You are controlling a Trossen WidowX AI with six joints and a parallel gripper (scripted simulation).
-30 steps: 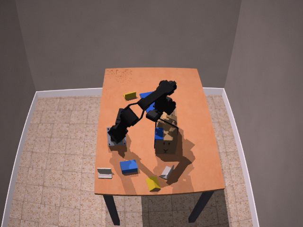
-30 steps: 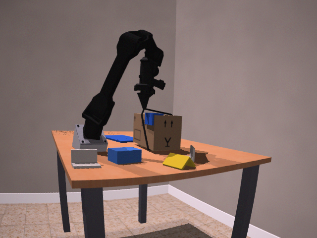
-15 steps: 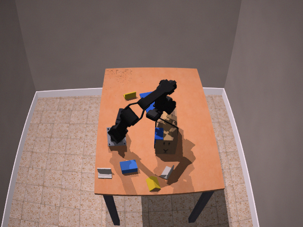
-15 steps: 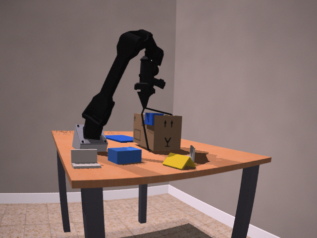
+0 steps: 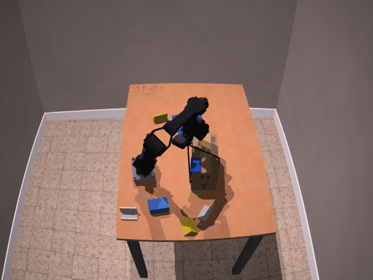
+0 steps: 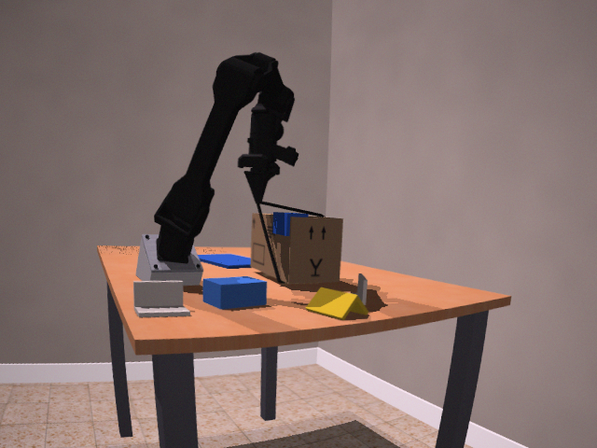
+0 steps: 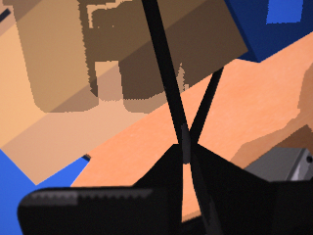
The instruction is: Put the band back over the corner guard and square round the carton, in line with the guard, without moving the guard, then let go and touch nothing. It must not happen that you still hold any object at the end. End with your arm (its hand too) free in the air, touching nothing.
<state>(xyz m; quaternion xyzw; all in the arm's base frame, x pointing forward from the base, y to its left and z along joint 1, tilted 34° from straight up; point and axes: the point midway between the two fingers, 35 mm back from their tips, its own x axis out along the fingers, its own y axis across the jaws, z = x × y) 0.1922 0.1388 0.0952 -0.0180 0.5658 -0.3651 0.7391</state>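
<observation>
Now: hand 100 mm to the left of the blue corner guard, 60 mm above it and 30 mm short of it. Round my hand: brown carton: 120 mm below, 80 mm ahead, 20 mm to the right; blue box: 240 mm to the right, 180 mm below, 130 mm behind; flat blue sheet: 280 mm to the left, 200 mm below, 20 mm ahead.
</observation>
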